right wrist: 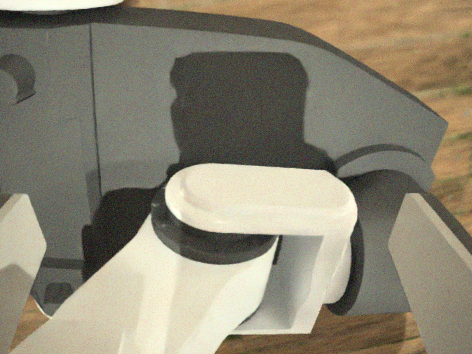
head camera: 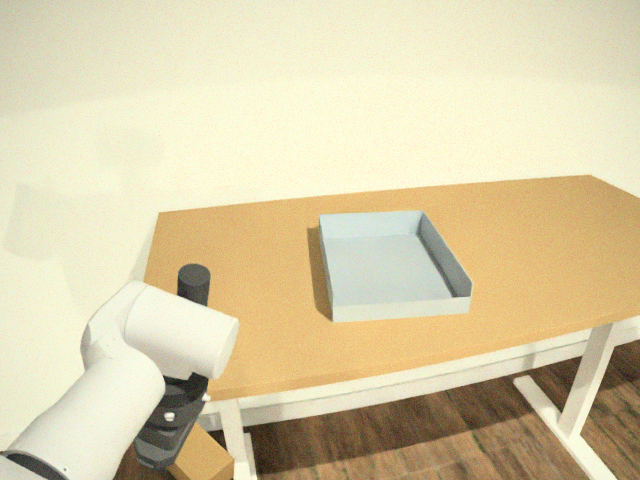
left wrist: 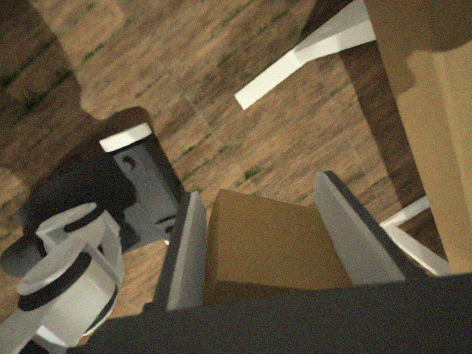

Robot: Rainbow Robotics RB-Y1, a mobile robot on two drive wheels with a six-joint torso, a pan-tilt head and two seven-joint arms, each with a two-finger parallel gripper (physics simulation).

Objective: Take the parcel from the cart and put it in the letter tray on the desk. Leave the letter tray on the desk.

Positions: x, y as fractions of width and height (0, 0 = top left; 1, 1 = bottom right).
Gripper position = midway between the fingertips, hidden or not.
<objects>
my left gripper: head camera 0.26, 0.94; left wrist 0.55, 0.55; not seen in the right wrist view (out of frame)
my right gripper: right wrist 0.46, 0.63; not seen in the head camera view (out of frame)
letter tray: head camera 0.59, 0.55; not seen in the right wrist view (out of frame); not seen in the left wrist view (out of frame)
</objects>
